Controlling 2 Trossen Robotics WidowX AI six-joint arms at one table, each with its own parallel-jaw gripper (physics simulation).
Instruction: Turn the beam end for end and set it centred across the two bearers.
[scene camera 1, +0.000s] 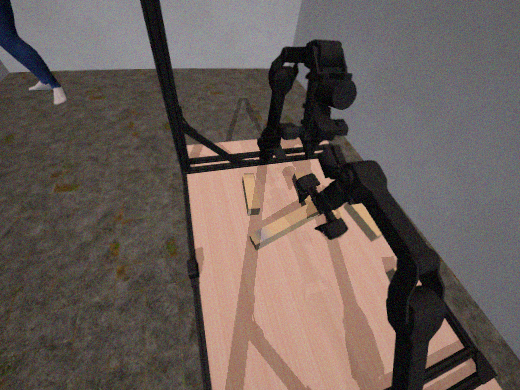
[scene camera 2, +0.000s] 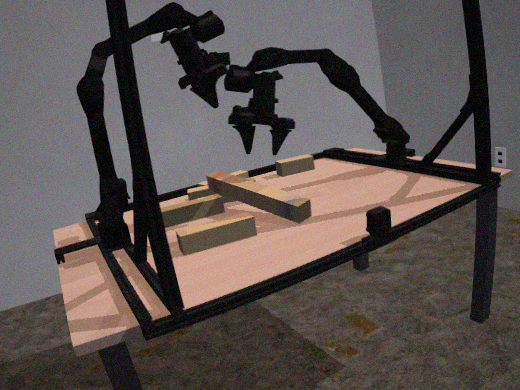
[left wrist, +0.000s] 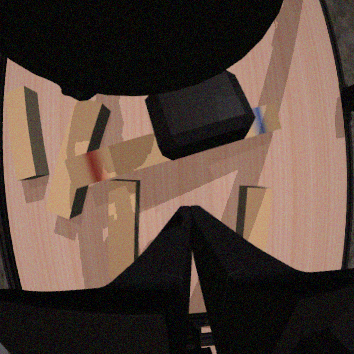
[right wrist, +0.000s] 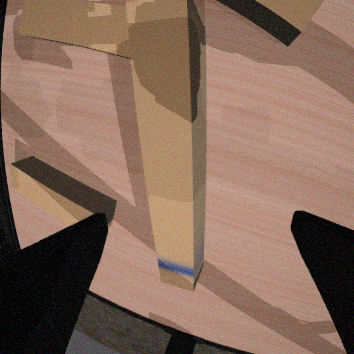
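Where they show: left gripper, between the fingertips: (scene camera 1: 308, 159) (scene camera 2: 216, 107) (left wrist: 188, 214); right gripper, between the fingertips: (scene camera 1: 307, 214) (scene camera 2: 261, 154) (right wrist: 201, 222); left arm's base, origin of its link: (scene camera 1: 265, 156) (scene camera 2: 116, 245); right arm's base, origin of its link: (scene camera 2: 397, 160).
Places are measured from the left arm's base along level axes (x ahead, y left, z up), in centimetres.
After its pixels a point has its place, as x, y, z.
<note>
The long tan beam (scene camera 1: 285, 227) @[40.1, -5.8, 4.5] (scene camera 2: 260, 192) @[36.6, -5.7, 4.3] (left wrist: 132, 154) @[35.4, 6.0, 6.1] (right wrist: 167, 150) @[37.1, 0.0, 5.3] slants, its red-banded end up on a crosswise block (left wrist: 62, 192) @[30.2, 18.9, 3.1]; its blue-banded end is lower, seemingly on the table. Two roughly parallel blocks, perhaps the bearers, lie on the left arm's side: one (scene camera 1: 251, 192) @[21.8, -12.8, 2.5] (scene camera 2: 217, 234) @[20.2, -14.8, 0.8] (left wrist: 260, 215) @[24.5, -13.7, 2.5] apart from the beam, the other (scene camera 2: 195, 210) @[23.6, 7.3, 0.6] (left wrist: 120, 225) @[24.3, 9.5, 2.5] (right wrist: 70, 25) @[23.5, 9.1, 2.5] close by the beam's red end; contact is unclear. My right gripper (scene camera 1: 316, 212) @[41.2, -0.5, 12.3] (scene camera 2: 261, 152) @[41.2, -0.5, 12.3] (right wrist: 201, 222) @[41.2, -0.5, 12.3] is open and empty above the beam. My left gripper (scene camera 2: 216, 106) @[31.0, -0.4, 26.3] (left wrist: 188, 214) @[31.0, -0.4, 26.3] is shut and empty, high up.
Another block (scene camera 1: 362, 217) @[41.7, 26.0, 2.5] (left wrist: 20, 135) @[40.7, 27.4, 2.5] lies beyond the red end. One more block (scene camera 2: 295, 166) @[66.8, 24.5, 0.6] lies toward the right arm's base. Black frame rails and posts (scene camera 2: 131, 150) @[1.7, -35.7, 24.7] border the table (scene camera 2: 215, 275) @[13.4, -27.8, -1.9]. A small black box (scene camera 2: 378, 220) @[44.5, -38.3, 1.9] sits on the front rail.
</note>
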